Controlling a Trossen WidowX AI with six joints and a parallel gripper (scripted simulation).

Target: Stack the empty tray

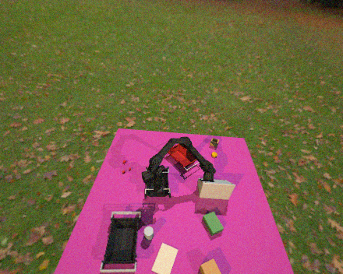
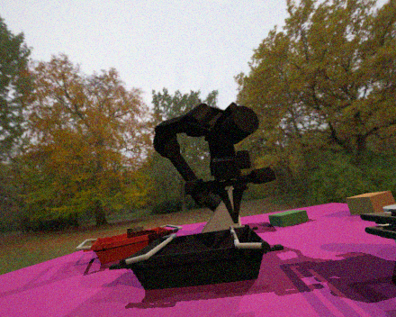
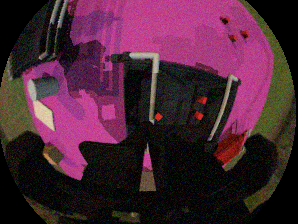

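Right now my gripper tip is 210 mm past the red tray, 350 mm to the left of it and 40 mm above it. The rest, counted from my gripper tip: slab (30 mm behind, 410 mm to the left, 80 mm below); green block (350 mm behind, 230 mm to the left, 60 mm below); brown box (270 mm behind, 510 mm to the left, 50 mm below).
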